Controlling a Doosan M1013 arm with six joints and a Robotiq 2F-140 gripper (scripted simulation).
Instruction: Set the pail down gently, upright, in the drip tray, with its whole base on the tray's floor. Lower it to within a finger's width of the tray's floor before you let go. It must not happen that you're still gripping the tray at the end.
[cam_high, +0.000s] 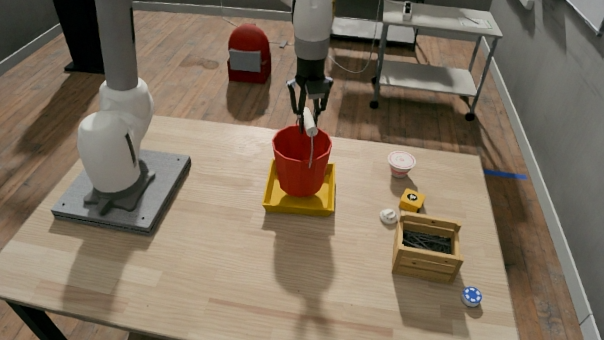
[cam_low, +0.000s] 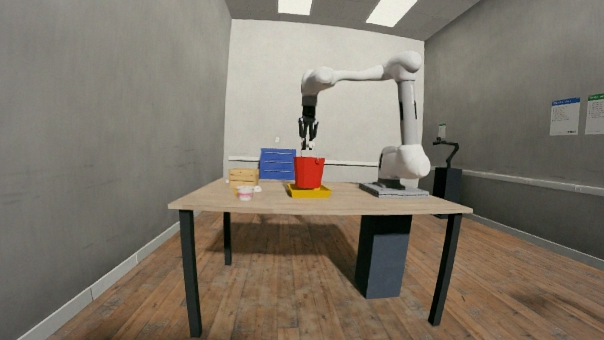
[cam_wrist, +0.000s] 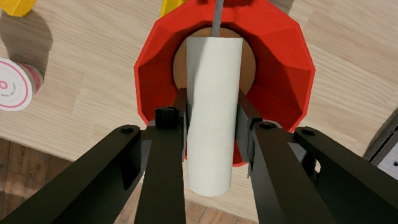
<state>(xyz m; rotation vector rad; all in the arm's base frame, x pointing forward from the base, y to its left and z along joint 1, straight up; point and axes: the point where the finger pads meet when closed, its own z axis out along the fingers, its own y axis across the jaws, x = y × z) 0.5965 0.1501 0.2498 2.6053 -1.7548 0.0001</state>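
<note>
Now: hand 10 cm above the red pail and 1 cm past it. Round my hand: white cup (32 cm ahead, 25 cm below, 17 cm to the left); blue disc (52 cm ahead, 33 cm to the right, 28 cm below); yellow drip tray (28 cm below, 2 cm behind, 1 cm to the right).
</note>
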